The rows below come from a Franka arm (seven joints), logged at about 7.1 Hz.
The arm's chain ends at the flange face. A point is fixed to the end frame.
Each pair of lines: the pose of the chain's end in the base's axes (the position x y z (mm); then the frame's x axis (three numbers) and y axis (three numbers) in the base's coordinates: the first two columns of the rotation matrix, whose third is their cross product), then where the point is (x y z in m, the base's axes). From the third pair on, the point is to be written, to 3 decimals.
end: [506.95 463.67 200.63 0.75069 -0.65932 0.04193 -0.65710 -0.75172 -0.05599]
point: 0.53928 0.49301 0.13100
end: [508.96 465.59 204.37 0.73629 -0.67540 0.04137 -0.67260 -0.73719 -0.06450]
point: 0.54227 0.49470 0.13511
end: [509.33 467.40 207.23 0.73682 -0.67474 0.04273 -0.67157 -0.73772 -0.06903]
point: 0.543 0.497 0.138
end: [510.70 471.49 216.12 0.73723 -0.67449 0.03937 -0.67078 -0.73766 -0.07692]
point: 0.544 0.501 0.147
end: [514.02 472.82 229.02 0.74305 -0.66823 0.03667 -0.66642 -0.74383 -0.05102]
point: 0.546 0.502 0.159
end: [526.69 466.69 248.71 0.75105 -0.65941 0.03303 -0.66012 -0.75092 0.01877]
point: 0.555 0.492 0.176
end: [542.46 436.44 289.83 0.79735 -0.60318 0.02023 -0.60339 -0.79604 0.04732]
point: 0.567 0.463 0.216
